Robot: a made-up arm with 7 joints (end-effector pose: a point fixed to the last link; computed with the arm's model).
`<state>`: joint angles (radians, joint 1 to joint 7).
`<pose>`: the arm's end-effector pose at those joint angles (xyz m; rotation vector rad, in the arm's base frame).
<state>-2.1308 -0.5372 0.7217 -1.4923 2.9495 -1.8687 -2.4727</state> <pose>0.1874 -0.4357 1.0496 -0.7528 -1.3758 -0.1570</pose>
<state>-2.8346 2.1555 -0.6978 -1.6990 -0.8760 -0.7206 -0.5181</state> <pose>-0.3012 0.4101 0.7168 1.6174 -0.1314 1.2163</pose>
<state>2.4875 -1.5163 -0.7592 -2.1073 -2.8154 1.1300 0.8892</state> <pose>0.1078 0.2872 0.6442 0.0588 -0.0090 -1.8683</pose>
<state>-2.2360 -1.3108 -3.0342 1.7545 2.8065 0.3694 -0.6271</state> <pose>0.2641 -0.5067 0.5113 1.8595 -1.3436 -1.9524</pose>
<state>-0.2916 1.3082 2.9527 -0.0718 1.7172 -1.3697 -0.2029</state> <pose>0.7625 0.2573 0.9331 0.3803 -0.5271 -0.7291</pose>
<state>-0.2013 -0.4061 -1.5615 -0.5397 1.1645 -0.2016 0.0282</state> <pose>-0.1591 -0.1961 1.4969 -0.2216 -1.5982 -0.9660</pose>
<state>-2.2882 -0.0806 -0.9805 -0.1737 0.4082 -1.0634 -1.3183</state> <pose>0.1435 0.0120 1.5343 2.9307 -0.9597 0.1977</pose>
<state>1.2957 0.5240 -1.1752 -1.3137 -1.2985 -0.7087 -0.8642</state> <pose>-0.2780 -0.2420 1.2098 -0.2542 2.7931 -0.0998</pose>
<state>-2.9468 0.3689 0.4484 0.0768 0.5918 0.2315 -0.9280</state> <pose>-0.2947 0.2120 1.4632 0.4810 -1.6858 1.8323</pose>
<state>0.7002 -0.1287 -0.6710 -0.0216 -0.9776 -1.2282 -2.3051</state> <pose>-0.1193 0.0008 1.5171 -0.9604 2.1424 -1.2588</pose>
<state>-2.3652 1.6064 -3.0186 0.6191 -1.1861 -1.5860 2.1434</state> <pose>-0.5743 0.4488 0.8538 0.4392 -0.6553 -2.2874</pose>
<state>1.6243 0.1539 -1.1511 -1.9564 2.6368 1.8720 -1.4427</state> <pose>-0.2224 -0.0448 1.0159 2.1520 -1.5341 -1.5883</pose>
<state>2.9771 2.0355 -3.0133 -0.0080 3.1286 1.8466 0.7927</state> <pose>-0.5404 -0.1061 0.3326 1.0266 0.5614 0.0572</pose>
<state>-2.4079 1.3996 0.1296 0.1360 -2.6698 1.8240 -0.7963</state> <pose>-0.4502 0.5284 0.8893 -0.6867 -1.0514 -1.0719</pose>
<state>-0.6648 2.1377 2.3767 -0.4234 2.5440 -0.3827 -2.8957</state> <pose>0.4280 0.5094 0.2586 2.2564 0.3605 -0.8504</pose>
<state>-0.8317 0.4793 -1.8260 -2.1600 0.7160 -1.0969 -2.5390</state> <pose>0.3211 -0.0087 0.9047 1.0371 -2.4156 -1.5416</pose>
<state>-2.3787 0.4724 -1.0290 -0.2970 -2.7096 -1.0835 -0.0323</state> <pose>-0.1628 0.3885 1.4390 -1.2676 -2.3941 -1.3022</pose>
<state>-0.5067 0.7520 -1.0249 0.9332 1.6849 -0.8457 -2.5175</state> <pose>0.4224 0.5107 1.0751 0.4922 -0.6859 2.3177</pose>
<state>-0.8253 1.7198 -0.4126 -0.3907 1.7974 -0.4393 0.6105</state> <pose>0.6685 0.5015 0.7000 2.7868 1.0113 0.4298</pose>
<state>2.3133 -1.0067 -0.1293 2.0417 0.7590 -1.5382 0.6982</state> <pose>0.1010 0.1039 1.2291 1.7937 -1.0530 0.5185</pose>
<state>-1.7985 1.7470 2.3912 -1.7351 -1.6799 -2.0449 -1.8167</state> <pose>-0.2872 0.2826 0.5479 -1.7895 -0.8418 -1.8529</pose>
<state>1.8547 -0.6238 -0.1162 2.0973 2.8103 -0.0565 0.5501</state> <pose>-0.0574 -0.0755 1.2344 0.6660 -1.4899 -1.1780</pose>
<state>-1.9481 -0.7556 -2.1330 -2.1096 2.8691 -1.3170 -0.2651</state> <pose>0.2510 0.0678 1.0986 0.0427 -0.8150 0.3176</pose>
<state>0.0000 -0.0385 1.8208 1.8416 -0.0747 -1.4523 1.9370</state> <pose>-0.1500 -0.3148 1.1596 0.8715 -2.1150 0.9082</pose>
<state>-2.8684 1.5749 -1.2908 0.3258 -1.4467 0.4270 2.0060</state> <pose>-0.7640 0.1293 0.6768 -0.5274 0.8792 -2.4623</pose>
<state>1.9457 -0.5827 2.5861 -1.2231 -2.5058 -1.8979 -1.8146</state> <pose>0.2938 0.1071 1.2930 -1.9903 -0.8465 0.9064</pose>
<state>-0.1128 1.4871 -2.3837 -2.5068 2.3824 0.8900 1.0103</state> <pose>0.1670 0.0475 0.5808 0.6400 2.1276 1.4827</pose>
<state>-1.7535 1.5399 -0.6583 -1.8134 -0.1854 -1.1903 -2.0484</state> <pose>0.1866 0.3523 0.9379 -2.1622 2.0397 0.1834</pose>
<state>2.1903 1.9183 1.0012 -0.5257 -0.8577 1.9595 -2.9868</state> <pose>-0.2997 -0.5597 0.5224 -1.8419 0.0872 2.2935</pose>
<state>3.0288 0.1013 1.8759 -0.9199 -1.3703 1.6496 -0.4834</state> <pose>-0.1003 -0.1603 1.3112 0.7025 2.3021 -1.8705</pose>
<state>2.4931 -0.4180 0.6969 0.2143 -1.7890 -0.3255 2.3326</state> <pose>0.2036 0.2967 1.4987 0.4695 -1.2143 1.5152</pose>
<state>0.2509 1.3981 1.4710 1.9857 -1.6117 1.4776 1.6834</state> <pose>0.2844 -0.3562 0.7255 -0.4267 1.3189 0.8646</pose>
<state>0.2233 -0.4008 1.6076 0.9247 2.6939 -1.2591 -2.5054</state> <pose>-0.3560 -0.2119 1.2890 -0.7470 0.9180 -0.4467</pose>
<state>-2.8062 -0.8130 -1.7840 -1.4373 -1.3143 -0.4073 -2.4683</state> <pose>0.3702 0.2639 1.1509 0.4138 -0.5772 1.9460</pose>
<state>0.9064 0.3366 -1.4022 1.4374 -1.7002 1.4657 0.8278</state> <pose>0.3578 0.0426 1.2136 -0.0191 -1.0649 2.0305</pose>
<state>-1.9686 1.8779 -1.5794 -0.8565 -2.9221 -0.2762 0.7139</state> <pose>0.0795 0.6959 0.4684 1.8837 1.1191 0.4433</pose>
